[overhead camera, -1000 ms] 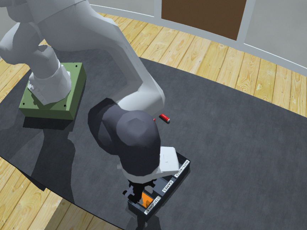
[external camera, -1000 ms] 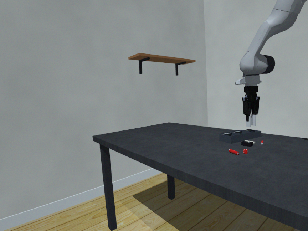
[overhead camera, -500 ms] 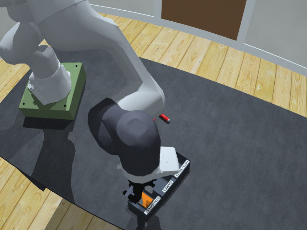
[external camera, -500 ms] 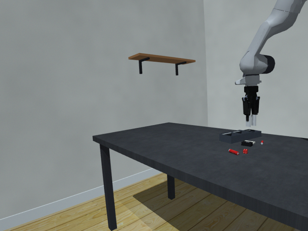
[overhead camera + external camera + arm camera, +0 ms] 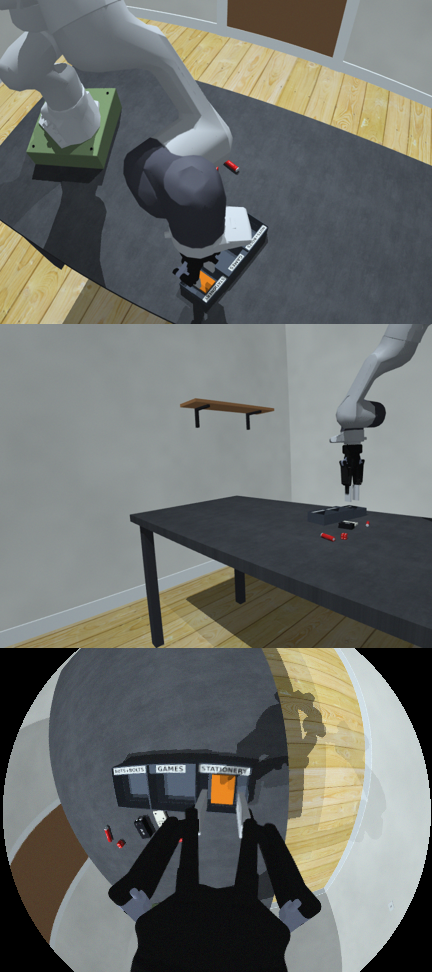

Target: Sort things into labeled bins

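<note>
My hand is 13 cm to the right of the white domino, 9 cm above it and 7 cm past it. Also, from my hand: bin tray (8 cm to the left, 7 cm below, 1 cm ahead); then black 9V battery (19 cm to the left, 9 cm below, 7 cm behind); then orange block (8 cm below).
</note>
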